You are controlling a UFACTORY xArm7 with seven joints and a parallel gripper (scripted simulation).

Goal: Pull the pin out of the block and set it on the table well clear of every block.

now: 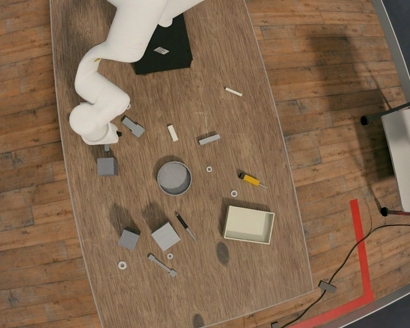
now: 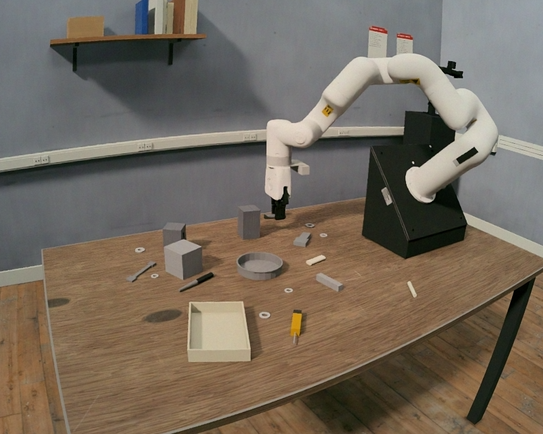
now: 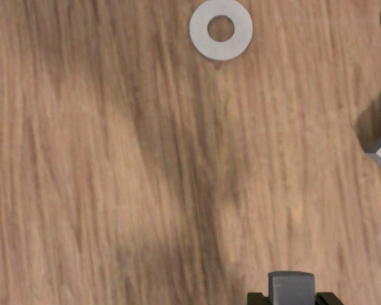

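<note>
The tall grey block is 9 cm ahead of my hand, 2 cm below it and 1 cm to the right of it. From my hand the other things lie so: grey pin (1 cm below, 1 cm ahead); then round grey dish (22 cm to the left, 16 cm ahead, 6 cm below); then white cylinder (23 cm to the left, 6 cm below).
</note>
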